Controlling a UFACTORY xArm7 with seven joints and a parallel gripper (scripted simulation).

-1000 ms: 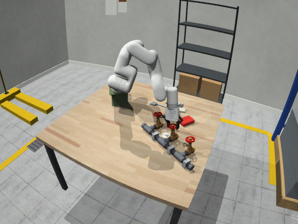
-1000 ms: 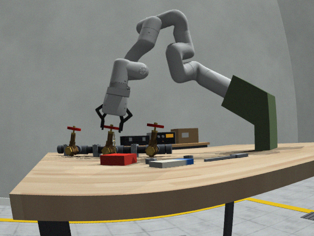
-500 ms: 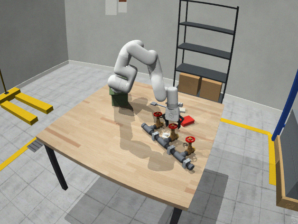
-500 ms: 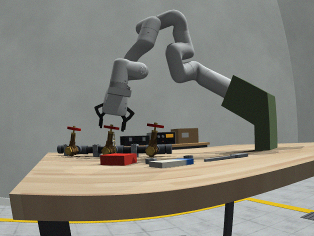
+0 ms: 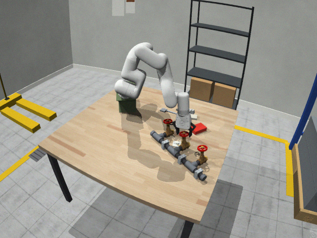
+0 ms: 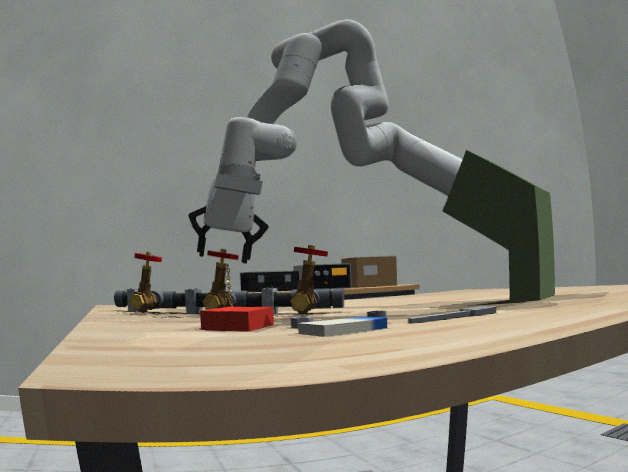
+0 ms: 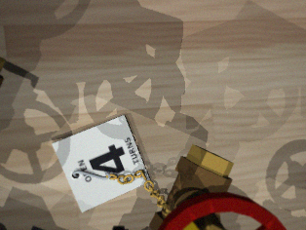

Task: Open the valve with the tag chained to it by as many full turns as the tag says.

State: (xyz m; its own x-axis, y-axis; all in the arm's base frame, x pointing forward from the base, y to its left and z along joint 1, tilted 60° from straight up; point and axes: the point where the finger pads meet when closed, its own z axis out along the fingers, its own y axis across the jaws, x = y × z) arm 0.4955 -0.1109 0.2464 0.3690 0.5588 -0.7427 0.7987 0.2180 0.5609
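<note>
Now: the white tag 12 cm below my hand, 5 cm behind it and 4 cm to the left of it. Round my hand: red block: 24 cm to the left, 11 cm below, 11 cm ahead; grey wrench: 47 cm to the left, 16 cm behind, 12 cm below; blue flat tool: 42 cm to the left, 12 cm below, 4 cm ahead.
</note>
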